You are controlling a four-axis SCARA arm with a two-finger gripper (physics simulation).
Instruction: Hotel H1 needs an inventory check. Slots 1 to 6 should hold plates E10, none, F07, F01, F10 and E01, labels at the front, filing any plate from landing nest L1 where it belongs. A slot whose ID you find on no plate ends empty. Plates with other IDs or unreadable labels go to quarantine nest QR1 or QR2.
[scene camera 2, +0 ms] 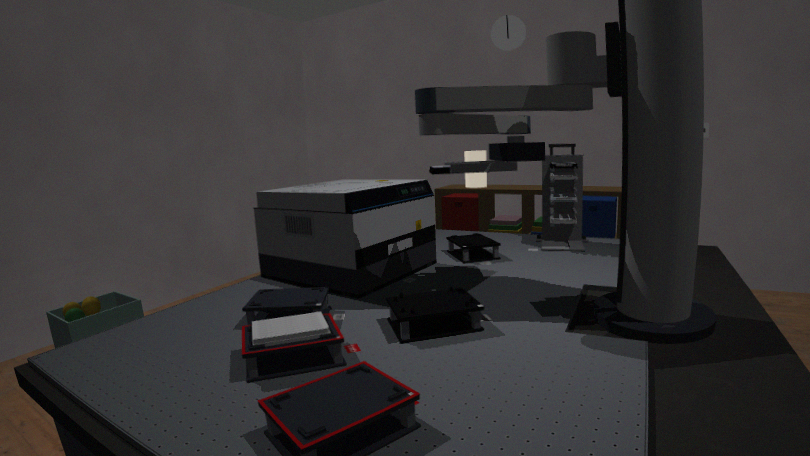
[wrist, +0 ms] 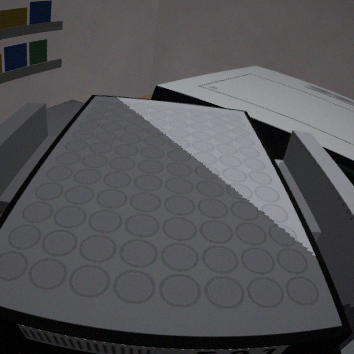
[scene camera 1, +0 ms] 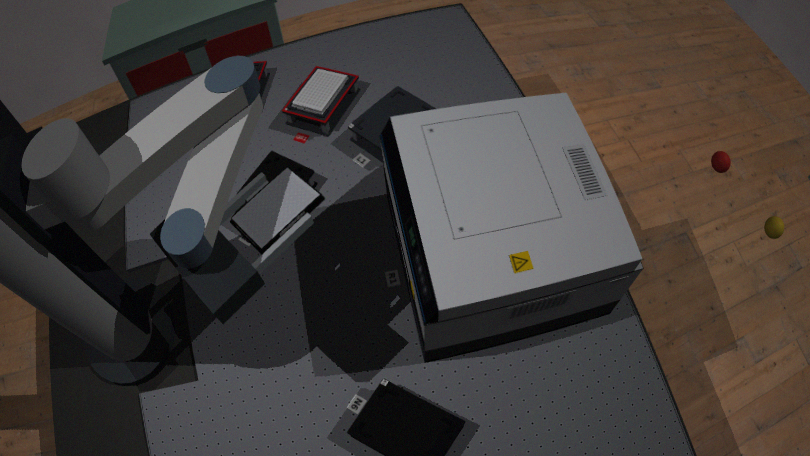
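Seen in the pictures: gripper, between the fingertips: [scene camera 2: 447, 167] [wrist: 166, 135] [scene camera 1: 286, 196]; arm's base, origin of its link: [scene camera 2: 652, 318] [scene camera 1: 129, 332].
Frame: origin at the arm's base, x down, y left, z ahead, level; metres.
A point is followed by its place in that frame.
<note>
My gripper [scene camera 1: 288, 195] @(x -0.310, y -0.008, z 0.463 m) [scene camera 2: 447, 168] @(x -0.310, y -0.008, z 0.463 m) [wrist: 166, 135] @(x -0.310, y -0.008, z 0.463 m) is shut on a white-topped plate with a dark rim [scene camera 1: 272, 212] @(x -0.312, y -0.030, z 0.437 m) [wrist: 165, 220] @(x -0.312, y -0.036, z 0.417 m), level above the dark regrip nest [scene camera 1: 273, 160] @(x -0.062, y 0.274, z 0.428 m) [scene camera 2: 433, 301] @(x -0.063, y 0.202, z 0.409 m). The plate's front label is cut off in the wrist view; it seems to end in 01, its first letter unclear. Landing nest L1 [scene camera 1: 391, 116] @(x -0.062, y 0.301, z 0.702 m) [scene camera 2: 289, 297] @(x -0.063, y 0.298, z 0.698 m) bears no plate. A white plate [scene camera 1: 321, 91] @(x -0.077, y 0.424, z 0.570 m) [scene camera 2: 290, 327] @(x -0.077, y 0.443, z 0.557 m) lies on one red-rimmed quarantine nest. The other red-rimmed nest [scene camera 2: 340, 405] @(x -0.063, y 0.574, z 0.356 m) is bare. Hotel H1 [scene camera 2: 579, 198] @(x -0.169, y -0.623, z 0.234 m) stands at the back; its slot contents are too small to read.
A large grey-white instrument [scene camera 1: 493, 175] @(x -0.263, y -0.043, z 0.781 m) [scene camera 2: 306, 237] @(x -0.149, y 0.115, z 0.800 m) stands beside the nests, with tag R1 [scene camera 1: 392, 278] @(x -0.013, y -0.047, z 0.598 m) before it. Dark nest N6 [scene camera 1: 405, 424] @(x -0.063, y -0.341, z 0.533 m) [scene camera 2: 473, 241] @(x -0.063, y -0.329, z 0.521 m) stands past it. The arm's column [scene camera 2: 663, 169] @(x -0.310, y 0.075, z 0.002 m) rises at the right in scene camera 2.
</note>
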